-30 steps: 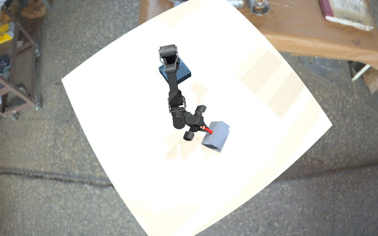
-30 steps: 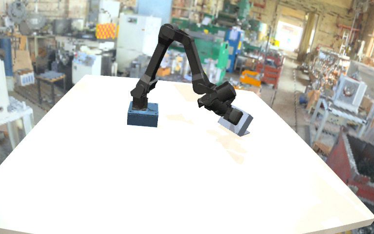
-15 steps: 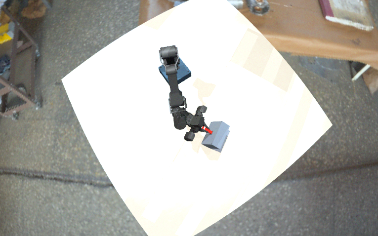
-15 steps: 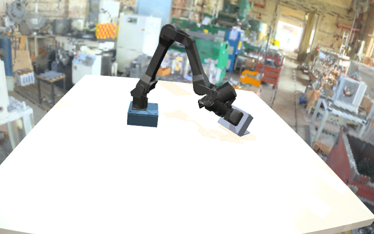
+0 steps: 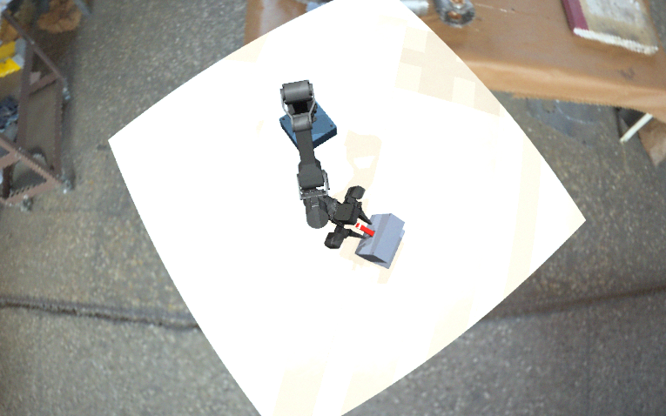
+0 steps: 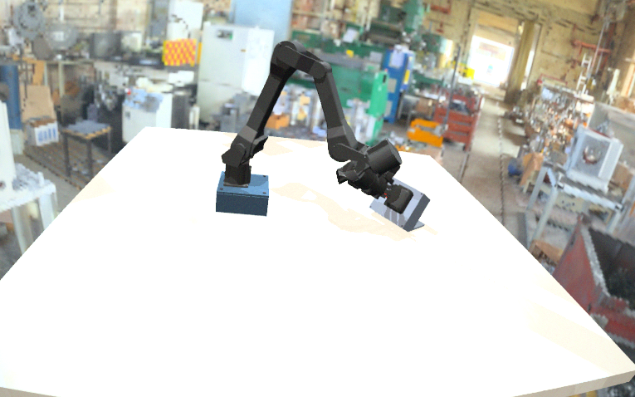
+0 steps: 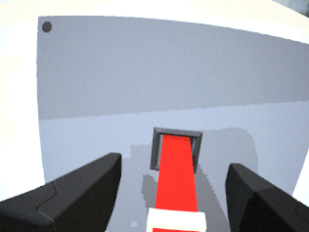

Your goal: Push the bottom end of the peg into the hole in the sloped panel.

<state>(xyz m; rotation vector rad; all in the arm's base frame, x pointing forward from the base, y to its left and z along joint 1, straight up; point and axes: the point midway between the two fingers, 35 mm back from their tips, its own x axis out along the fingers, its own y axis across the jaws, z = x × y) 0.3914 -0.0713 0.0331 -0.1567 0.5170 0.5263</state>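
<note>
My gripper tip is now 1 cm past the red square peg, 1 cm to the left of it and 1 cm below it. Also, from my gripper tip: grey sloped panel 3 cm ahead, 2 cm to the left, 2 cm below.
</note>
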